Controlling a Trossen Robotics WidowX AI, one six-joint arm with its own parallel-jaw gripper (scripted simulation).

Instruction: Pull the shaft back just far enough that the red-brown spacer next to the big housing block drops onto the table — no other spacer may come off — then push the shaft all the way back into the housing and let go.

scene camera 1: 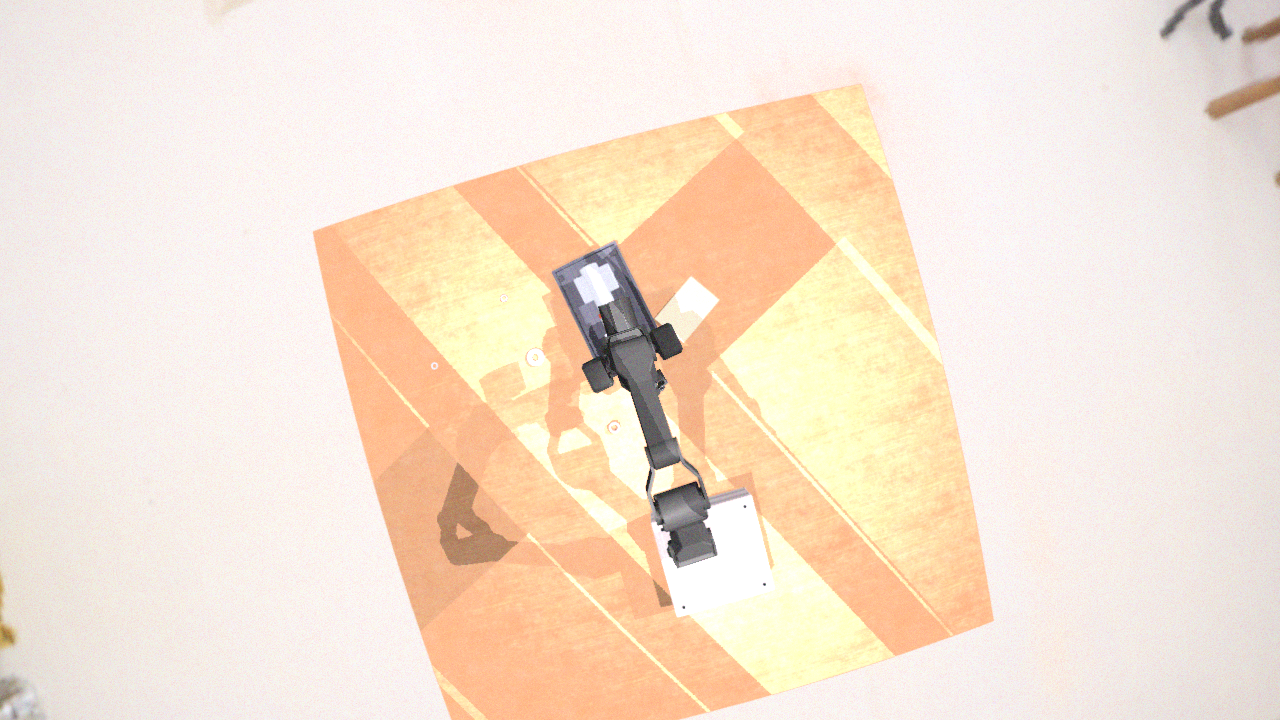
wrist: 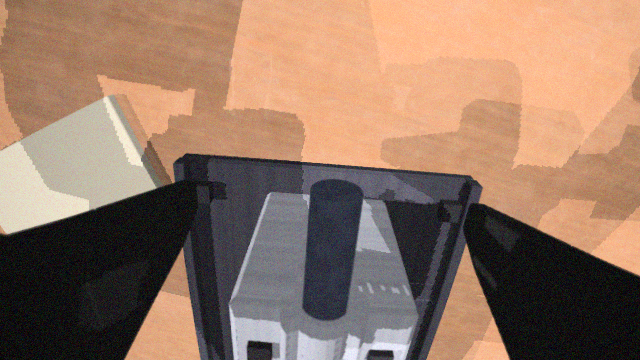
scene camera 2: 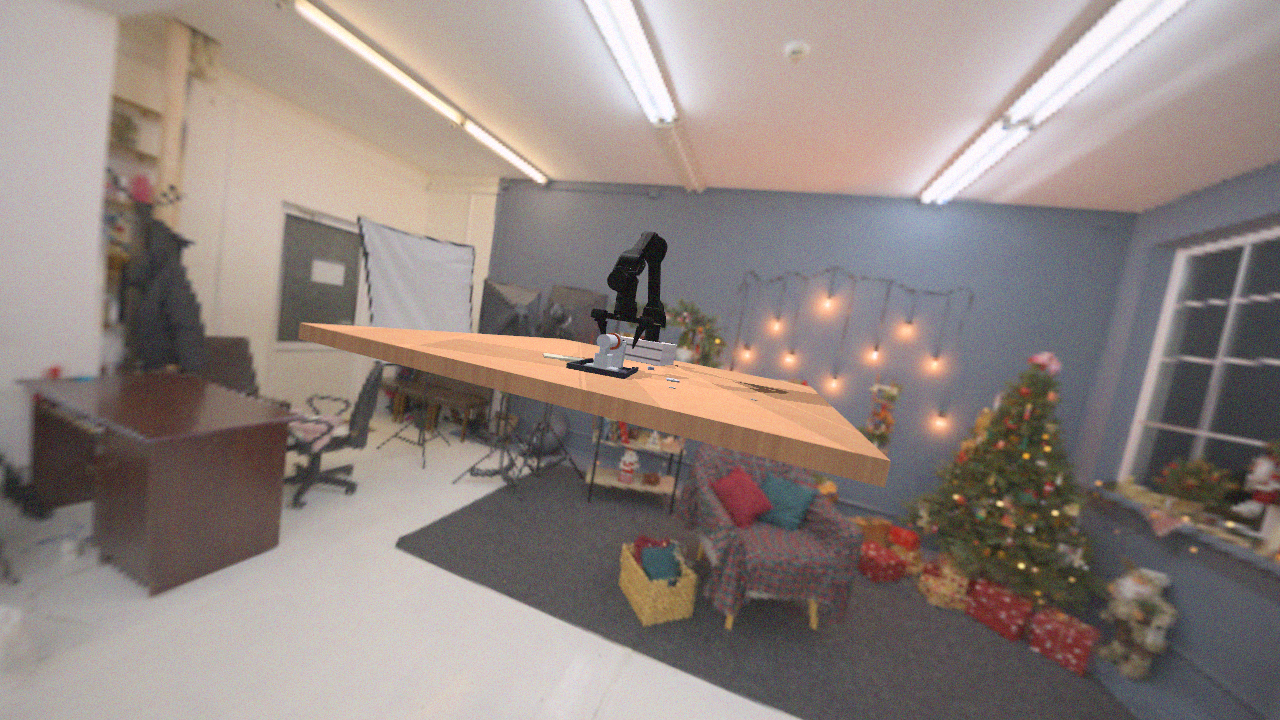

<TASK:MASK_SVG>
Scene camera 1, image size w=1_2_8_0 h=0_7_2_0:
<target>my gripper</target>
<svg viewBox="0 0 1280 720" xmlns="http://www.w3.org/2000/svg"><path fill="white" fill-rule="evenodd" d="M660 369L657 370L658 375L654 383L658 396L665 390L665 385L668 384ZM602 356L582 364L582 371L594 393L599 393L612 387L615 384L613 378L617 376L617 374L613 375L607 369ZM670 323L665 323L650 332L655 352L663 360L667 360L683 350L678 336Z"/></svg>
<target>flat cream pad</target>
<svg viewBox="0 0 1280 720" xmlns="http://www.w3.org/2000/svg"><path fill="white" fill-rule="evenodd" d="M692 276L688 278L655 318L661 325L670 323L678 339L683 343L719 301L716 295Z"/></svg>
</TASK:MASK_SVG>
